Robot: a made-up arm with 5 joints.
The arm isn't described. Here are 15 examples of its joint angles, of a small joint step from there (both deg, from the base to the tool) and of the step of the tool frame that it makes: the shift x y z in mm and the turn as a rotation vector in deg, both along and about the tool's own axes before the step.
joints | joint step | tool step
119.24 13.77 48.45 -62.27 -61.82 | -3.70 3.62 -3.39 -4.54 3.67 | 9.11 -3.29 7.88 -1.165 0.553 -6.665
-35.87 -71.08 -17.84 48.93 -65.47 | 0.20 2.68 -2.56 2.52 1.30 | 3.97 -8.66 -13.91 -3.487 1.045 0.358
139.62 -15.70 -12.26 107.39 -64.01 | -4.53 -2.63 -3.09 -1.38 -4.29 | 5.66 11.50 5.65 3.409 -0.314 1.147
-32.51 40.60 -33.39 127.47 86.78 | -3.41 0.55 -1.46 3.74 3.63 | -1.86 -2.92 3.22 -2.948 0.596 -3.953
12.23 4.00 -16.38 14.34 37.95 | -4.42 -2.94 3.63 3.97 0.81 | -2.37 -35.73 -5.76 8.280 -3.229 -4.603
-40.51 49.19 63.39 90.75 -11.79 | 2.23 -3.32 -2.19 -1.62 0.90 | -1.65 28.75 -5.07 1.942 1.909 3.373
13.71 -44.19 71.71 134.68 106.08 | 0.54 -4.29 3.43 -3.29 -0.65 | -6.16 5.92 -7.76 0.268 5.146 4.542
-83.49 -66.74 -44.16 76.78 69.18 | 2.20 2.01 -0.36 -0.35 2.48 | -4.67 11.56 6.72 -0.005 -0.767 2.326
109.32 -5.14 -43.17 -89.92 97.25 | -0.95 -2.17 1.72 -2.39 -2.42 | -6.65 5.70 -11.93 3.756 -1.660 0.567
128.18 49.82 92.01 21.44 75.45 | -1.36 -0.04 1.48 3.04 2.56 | 2.31 -2.91 -12.62 -0.676 0.104 -2.448
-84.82 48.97 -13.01 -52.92 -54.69 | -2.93 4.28 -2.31 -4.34 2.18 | 15.57 6.73 -6.93 -4.849 2.781 -7.909
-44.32 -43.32 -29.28 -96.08 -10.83 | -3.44 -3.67 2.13 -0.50 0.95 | 3.32 -22.30 -4.64 1.533 -0.509 5.622
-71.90 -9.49 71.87 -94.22 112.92 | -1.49 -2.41 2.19 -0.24 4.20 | 0.57 1.02 -4.34 -5.651 -5.271 -0.318
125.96 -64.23 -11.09 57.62 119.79 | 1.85 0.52 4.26 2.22 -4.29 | -2.24 7.40 -15.63 6.320 4.398 -0.814
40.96 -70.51 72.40 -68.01 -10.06 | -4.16 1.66 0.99 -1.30 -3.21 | -7.40 -18.95 -9.35 5.473 -0.263 2.693
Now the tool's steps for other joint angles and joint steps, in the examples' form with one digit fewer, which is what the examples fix.
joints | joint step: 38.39 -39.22 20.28 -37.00 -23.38 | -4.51 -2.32 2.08 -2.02 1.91
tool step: -7.9 -22.0 7.3 2.54 1.15 3.48
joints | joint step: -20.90 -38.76 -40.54 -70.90 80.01 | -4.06 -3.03 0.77 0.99 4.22
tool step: -8.0 -5.6 -19.3 1.17 -3.32 -2.15
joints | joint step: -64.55 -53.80 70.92 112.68 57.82 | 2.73 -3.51 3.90 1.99 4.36
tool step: -11.7 1.6 -9.9 -3.22 2.22 -1.75
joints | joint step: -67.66 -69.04 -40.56 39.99 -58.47 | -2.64 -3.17 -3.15 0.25 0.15
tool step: -6.2 11.7 3.6 -3.26 -2.93 2.14
